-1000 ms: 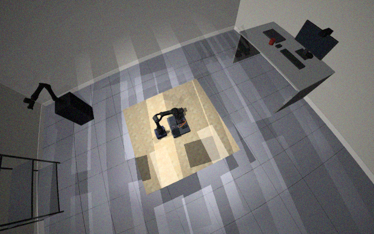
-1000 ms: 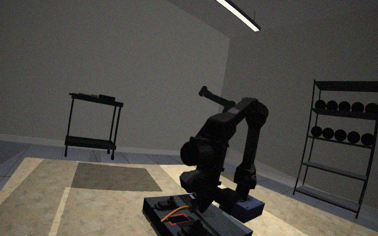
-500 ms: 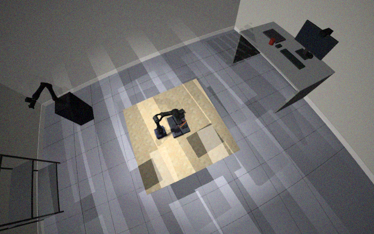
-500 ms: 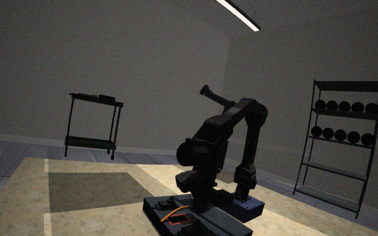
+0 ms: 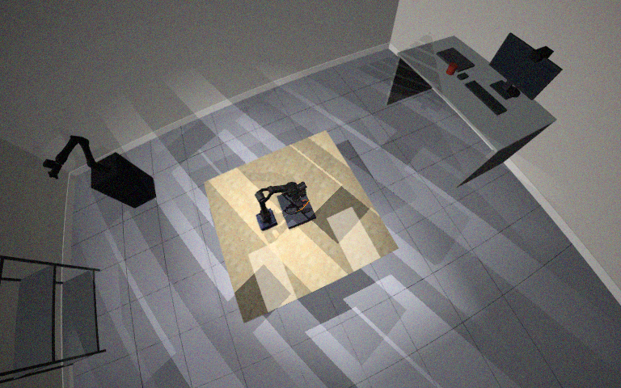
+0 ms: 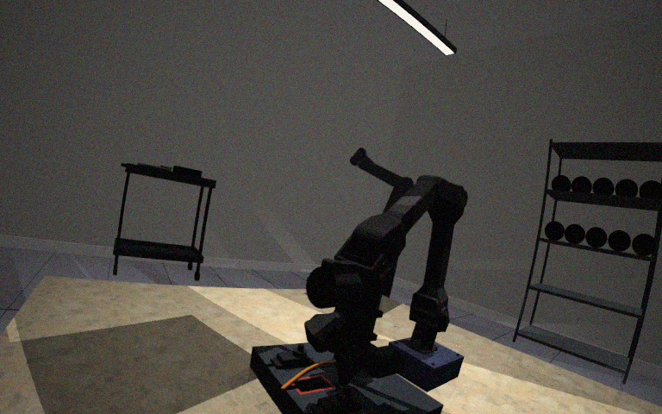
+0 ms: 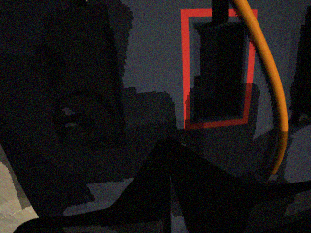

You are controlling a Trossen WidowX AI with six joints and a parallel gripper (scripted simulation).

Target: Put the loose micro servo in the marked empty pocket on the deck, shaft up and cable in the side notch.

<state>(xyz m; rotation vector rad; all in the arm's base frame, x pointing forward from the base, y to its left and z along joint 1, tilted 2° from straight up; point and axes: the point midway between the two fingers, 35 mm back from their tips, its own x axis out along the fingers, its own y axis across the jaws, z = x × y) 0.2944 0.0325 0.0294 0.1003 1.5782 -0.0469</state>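
My gripper tip is now 70 mm past the dark deck, 40 mm above it and 30 mm to the left of it.
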